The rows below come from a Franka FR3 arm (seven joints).
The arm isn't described. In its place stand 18 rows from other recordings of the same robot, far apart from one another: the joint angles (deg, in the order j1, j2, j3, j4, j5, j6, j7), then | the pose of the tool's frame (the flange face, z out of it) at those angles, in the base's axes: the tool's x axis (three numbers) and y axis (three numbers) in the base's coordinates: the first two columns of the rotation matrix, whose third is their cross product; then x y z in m.
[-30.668, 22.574, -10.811, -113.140, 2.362, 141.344, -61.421] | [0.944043 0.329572 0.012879 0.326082 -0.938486 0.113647 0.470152 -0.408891 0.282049]
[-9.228, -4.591, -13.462, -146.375, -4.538, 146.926, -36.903] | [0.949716 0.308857 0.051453 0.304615 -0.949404 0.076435 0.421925 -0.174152 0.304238]
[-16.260, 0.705, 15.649, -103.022, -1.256, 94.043, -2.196] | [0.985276 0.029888 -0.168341 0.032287 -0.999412 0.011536 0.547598 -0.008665 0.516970]
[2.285, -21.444, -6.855, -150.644, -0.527, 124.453, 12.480] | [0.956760 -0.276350 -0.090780 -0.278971 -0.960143 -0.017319 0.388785 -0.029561 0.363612]
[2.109, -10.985, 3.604, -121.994, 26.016, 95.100, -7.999] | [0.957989 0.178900 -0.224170 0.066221 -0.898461 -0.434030 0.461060 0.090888 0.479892]
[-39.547, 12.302, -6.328, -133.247, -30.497, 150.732, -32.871] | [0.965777 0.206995 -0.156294 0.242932 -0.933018 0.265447 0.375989 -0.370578 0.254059]
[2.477, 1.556, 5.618, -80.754, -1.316, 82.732, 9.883] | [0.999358 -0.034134 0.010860 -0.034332 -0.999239 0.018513 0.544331 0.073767 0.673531]
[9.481, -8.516, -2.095, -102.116, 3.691, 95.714, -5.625] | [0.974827 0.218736 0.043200 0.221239 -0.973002 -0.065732 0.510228 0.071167 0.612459]
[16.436, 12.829, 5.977, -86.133, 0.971, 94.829, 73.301] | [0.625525 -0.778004 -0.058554 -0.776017 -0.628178 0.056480 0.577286 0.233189 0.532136]
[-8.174, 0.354, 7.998, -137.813, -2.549, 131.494, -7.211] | [0.981204 0.151719 -0.119249 0.154450 -0.987902 0.013947 0.477017 -0.002410 0.300935]
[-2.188, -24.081, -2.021, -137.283, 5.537, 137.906, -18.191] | [0.888222 0.174577 0.424952 0.178354 -0.983470 0.031236 0.455273 -0.034165 0.519184]
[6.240, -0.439, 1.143, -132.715, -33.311, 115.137, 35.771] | [0.983740 -0.174270 -0.043425 -0.124836 -0.837323 0.532265 0.479064 0.029133 0.331402]
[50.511, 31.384, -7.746, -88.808, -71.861, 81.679, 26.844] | [0.878360 0.470349 -0.085183 0.135180 -0.073494 0.988092 0.545582 0.372654 0.380545]
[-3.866, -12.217, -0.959, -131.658, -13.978, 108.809, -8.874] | [0.963824 0.147241 -0.222180 0.187931 -0.966515 0.174732 0.453430 -0.056095 0.422807]
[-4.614, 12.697, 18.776, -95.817, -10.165, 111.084, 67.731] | [0.628506 -0.769763 0.111559 -0.773525 -0.633611 -0.014024 0.618955 0.127867 0.483508]
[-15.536, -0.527, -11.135, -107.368, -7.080, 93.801, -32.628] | [0.959283 0.125134 -0.253214 0.123044 -0.992108 -0.024138 0.470454 -0.250552 0.493982]
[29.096, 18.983, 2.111, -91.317, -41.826, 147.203, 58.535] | [0.674786 -0.003964 0.738003 0.021285 -0.999465 -0.024830 0.597381 0.370209 0.512843]
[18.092, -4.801, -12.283, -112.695, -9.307, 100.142, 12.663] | [0.990709 -0.086159 -0.105225 -0.068256 -0.984221 0.163249 0.519048 0.035641 0.497275]
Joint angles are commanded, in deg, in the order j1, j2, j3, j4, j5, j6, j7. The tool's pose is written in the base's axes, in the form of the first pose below.
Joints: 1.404, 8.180, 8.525, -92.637, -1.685, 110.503, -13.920
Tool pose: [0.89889 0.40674 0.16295 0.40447 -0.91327 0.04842 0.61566 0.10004 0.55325]
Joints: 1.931, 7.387, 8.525, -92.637, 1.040, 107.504, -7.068
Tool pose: [0.94728 0.29060 0.13495 0.29589 -0.95500 -0.02048 0.60624 0.10818 0.55640]
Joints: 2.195, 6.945, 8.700, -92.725, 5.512, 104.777, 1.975
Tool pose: [0.98819 0.12764 0.08482 0.13701 -0.98377 -0.11589 0.59788 0.11817 0.55611]
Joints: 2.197, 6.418, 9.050, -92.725, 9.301, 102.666, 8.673
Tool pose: [0.99944 0.00972 0.03199 0.01545 -0.98283 -0.18386 0.59043 0.12679 0.55899]
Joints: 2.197, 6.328, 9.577, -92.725, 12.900, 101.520, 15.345
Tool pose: [0.99459 -0.10065 -0.02569 -0.10388 -0.96517 -0.24012 0.58590 0.13717 0.55933]
